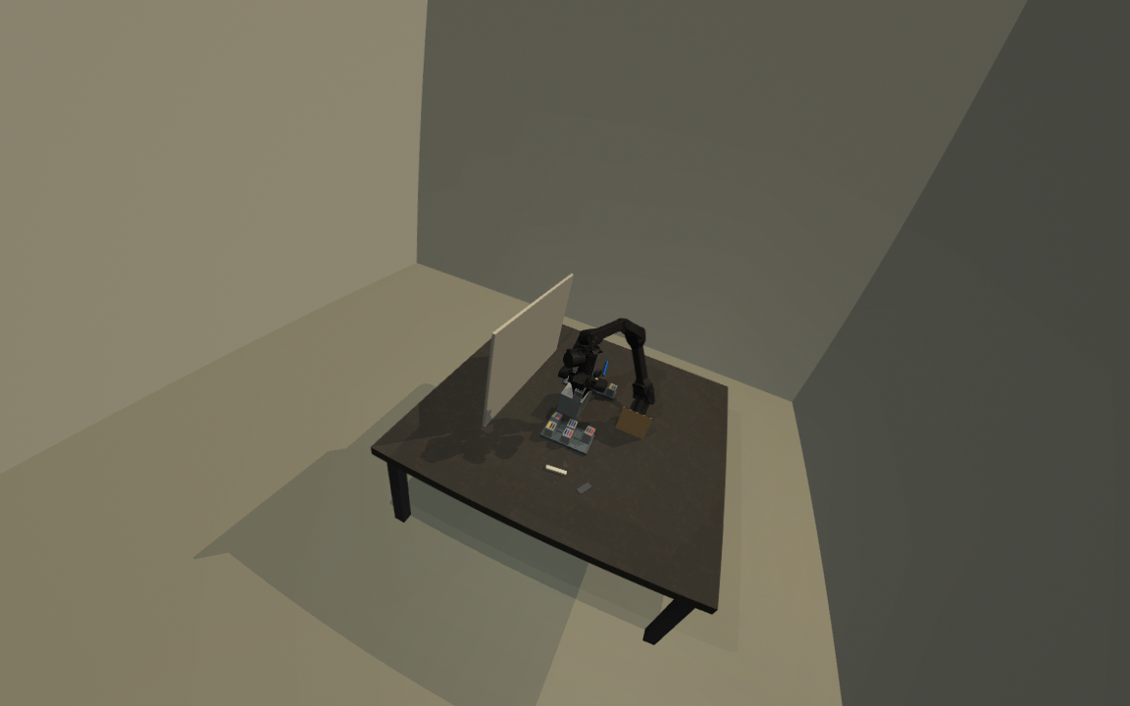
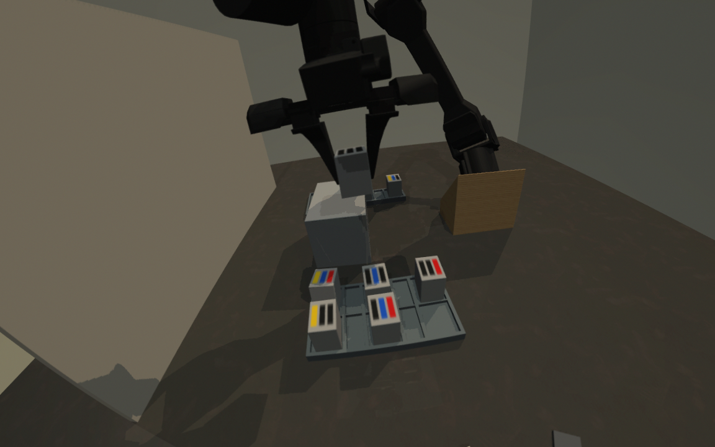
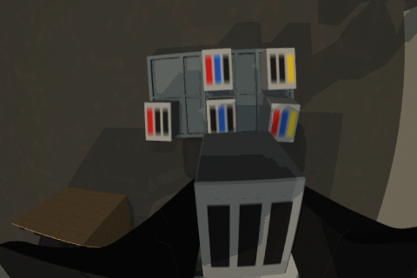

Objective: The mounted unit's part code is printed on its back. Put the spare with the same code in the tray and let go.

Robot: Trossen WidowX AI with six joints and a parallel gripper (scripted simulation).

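Now: gripper tip 330 mm to the left of the flat grey tray, 190 mm above it and 120 mm short of it. Also, from my gripper tip: beige panel: 310 mm ahead, 140 mm to the right, 30 mm above; grey box: 150 mm to the right, 140 mm below, 50 mm ahead; grey spare: 20 mm above.
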